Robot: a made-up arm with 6 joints. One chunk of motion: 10 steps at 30 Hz.
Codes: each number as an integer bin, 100 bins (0 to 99) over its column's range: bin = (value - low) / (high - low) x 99, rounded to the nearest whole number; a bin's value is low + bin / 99 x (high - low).
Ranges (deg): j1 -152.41..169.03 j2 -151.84..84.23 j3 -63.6..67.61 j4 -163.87..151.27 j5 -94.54..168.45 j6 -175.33..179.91
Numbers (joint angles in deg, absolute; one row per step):
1: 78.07 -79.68 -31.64 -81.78 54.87 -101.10
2: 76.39 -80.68 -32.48 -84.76 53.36 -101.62
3: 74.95 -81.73 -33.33 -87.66 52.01 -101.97
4: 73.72 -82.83 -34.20 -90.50 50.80 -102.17
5: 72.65 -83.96 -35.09 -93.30 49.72 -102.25
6: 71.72 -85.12 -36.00 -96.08 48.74 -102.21
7: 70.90 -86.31 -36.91 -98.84 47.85 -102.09
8: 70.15 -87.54 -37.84 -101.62 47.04 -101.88
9: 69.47 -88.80 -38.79 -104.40 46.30 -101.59
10: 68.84 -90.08 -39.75 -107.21 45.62 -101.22
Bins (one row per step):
1: 71 30 24 26 56 21
2: 70 30 23 25 56 21
3: 70 29 23 24 55 20
4: 70 29 22 23 55 20
5: 69 28 22 22 54 20
6: 69 28 21 21 54 20
7: 69 27 20 20 54 20
8: 69 27 19 20 53 20
9: 68 26 19 19 53 21
10: 68 26 18 18 53 21

